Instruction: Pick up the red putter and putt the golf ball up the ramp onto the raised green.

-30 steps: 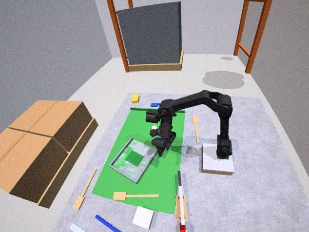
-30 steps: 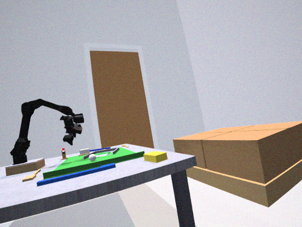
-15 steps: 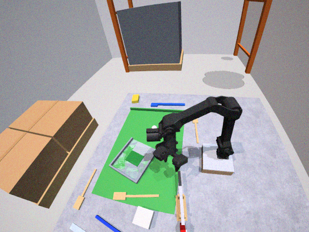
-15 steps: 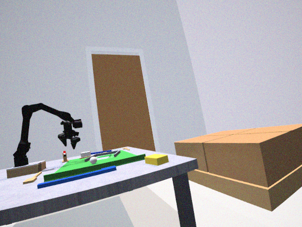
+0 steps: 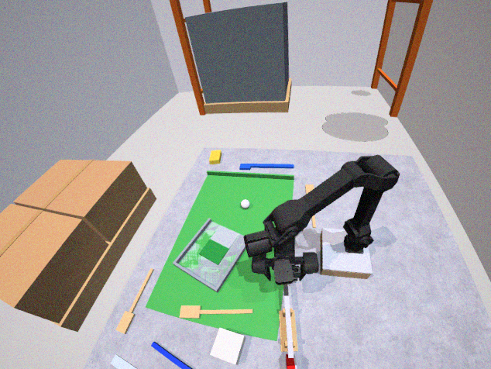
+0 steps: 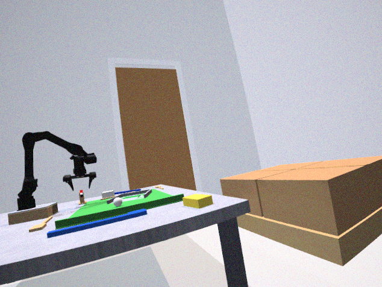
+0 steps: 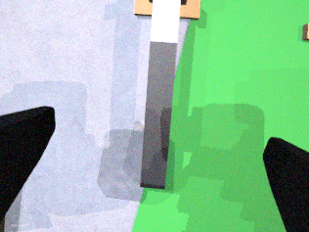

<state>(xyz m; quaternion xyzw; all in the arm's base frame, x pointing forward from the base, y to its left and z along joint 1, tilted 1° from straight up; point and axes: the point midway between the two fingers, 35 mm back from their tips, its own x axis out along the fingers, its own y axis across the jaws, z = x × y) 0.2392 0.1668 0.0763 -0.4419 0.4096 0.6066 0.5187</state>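
Now: the red putter 110 mm to the left of my gripper tip, 40 mm below it and 30 mm behind it. Round my gripper tip: wooden stand 130 mm to the left, 60 mm below, 30 mm behind; then white block 210 mm to the left, 140 mm ahead, 80 mm below; then green mat 240 mm ahead, 200 mm to the right, 100 mm below.
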